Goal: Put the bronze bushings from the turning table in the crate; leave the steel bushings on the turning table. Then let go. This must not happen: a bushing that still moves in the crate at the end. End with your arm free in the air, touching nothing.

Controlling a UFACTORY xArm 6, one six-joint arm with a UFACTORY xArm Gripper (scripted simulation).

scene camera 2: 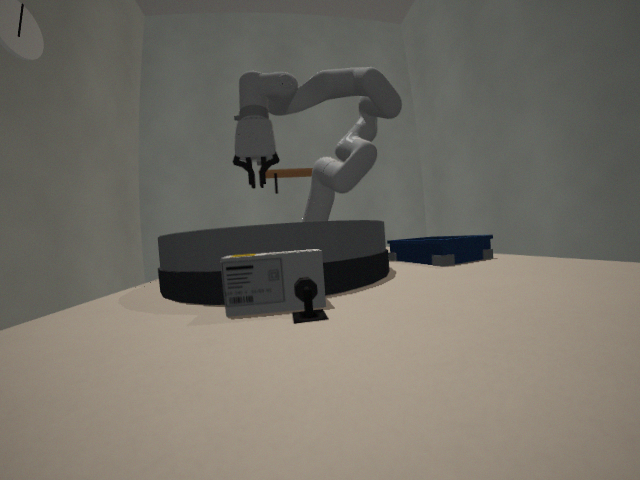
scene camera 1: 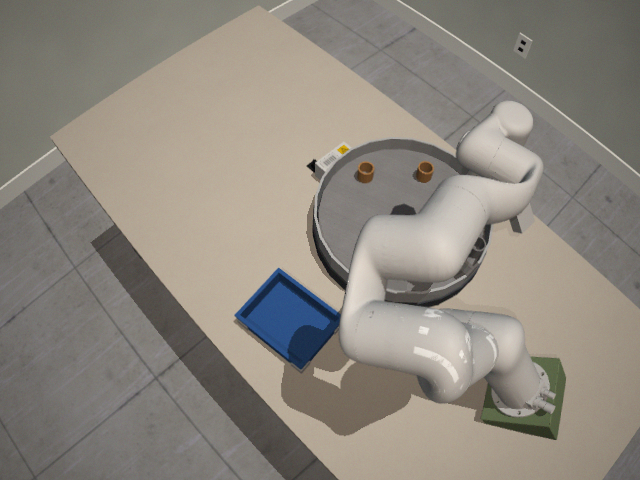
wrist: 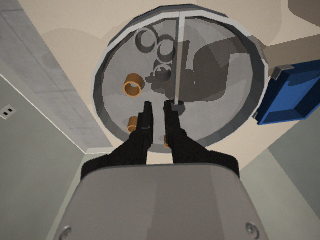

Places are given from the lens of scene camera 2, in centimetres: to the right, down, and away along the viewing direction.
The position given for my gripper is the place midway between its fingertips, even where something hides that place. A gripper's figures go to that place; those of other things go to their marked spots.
my gripper point(scene camera 2: 257, 187): -16, -13, 61
blue crate point(scene camera 2: 434, 251): 22, 2, 46
